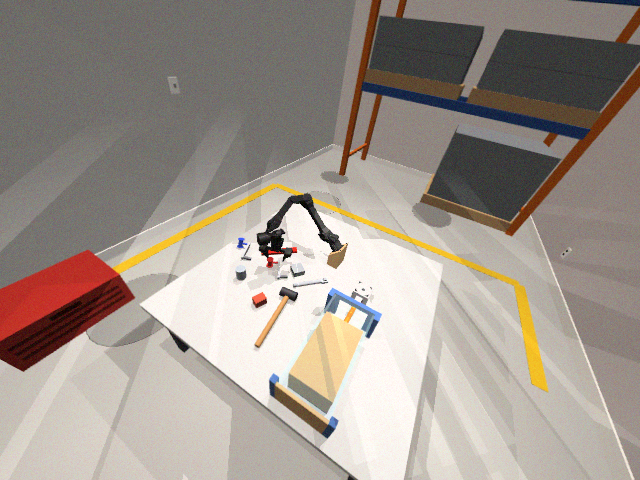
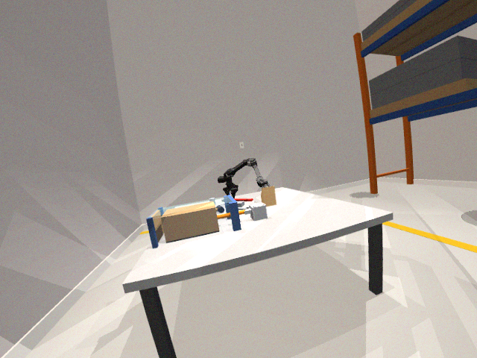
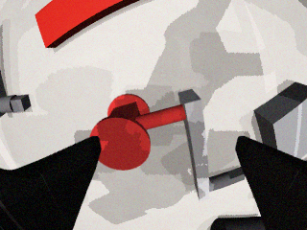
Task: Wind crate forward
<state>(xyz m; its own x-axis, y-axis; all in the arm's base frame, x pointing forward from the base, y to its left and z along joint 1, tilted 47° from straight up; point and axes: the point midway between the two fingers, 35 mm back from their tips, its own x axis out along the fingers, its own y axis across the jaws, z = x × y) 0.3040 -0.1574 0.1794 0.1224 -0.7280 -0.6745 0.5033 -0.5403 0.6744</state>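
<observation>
My gripper tip is 4 cm above the red-knobbed winch handle, 3 cm to the right of it and 1 cm short of it. Also, from my gripper tip: grey block 12 cm to the left, 6 cm behind, 4 cm below; red knob 3 cm below, 2 cm to the right, 1 cm ahead; red bar 11 cm behind, 8 cm to the right, 5 cm below.
</observation>
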